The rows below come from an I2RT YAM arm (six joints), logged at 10 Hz.
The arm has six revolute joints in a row. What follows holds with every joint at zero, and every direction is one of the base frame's.
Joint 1 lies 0.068 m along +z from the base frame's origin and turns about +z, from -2.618 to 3.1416 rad.
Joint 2 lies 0.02 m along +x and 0.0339 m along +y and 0.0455 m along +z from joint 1 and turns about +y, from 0 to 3.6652 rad.
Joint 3 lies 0.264 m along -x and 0.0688 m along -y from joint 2 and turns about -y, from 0 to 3.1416 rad.
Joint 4 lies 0.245 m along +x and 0.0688 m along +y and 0.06 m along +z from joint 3 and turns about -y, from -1.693 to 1.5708 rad.
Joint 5 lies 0.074 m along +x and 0.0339 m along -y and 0.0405 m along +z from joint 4 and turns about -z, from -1.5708 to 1.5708 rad.
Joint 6 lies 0.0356 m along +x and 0.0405 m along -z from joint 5 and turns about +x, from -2.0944 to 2.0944 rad.
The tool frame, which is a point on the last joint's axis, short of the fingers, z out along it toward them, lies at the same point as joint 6; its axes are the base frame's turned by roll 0, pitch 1.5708 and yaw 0 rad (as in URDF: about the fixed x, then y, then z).
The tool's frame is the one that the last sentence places.
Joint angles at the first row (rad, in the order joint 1, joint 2, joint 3, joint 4, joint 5, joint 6):
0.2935, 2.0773, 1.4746, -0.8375, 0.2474, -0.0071
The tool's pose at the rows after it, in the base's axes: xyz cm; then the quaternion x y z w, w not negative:
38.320, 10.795, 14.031, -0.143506, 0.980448, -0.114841, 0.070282
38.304, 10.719, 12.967, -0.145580, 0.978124, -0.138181, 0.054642
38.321, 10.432, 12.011, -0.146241, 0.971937, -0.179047, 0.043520
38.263, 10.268, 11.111, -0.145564, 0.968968, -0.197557, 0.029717
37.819, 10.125, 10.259, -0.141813, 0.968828, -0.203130, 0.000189
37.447, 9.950, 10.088, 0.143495, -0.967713, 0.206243, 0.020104
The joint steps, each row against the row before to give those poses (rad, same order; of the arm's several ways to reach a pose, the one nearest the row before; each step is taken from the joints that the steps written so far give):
0.0031, 0.0183, 0.0000, -0.0053, 0.0011, -0.0003
0.0019, 0.0290, 0.0000, -0.0092, 0.0420, 0.0003
-0.0004, 0.0267, -0.0015, -0.0058, 0.0786, 0.0000
-0.0007, 0.0248, -0.0004, -0.0091, 0.0332, 0.0062
0.0000, 0.0233, 0.0000, -0.0423, 0.0019, 0.0209
-0.0016, 0.0053, -0.0004, -0.0367, 0.0000, 0.0035

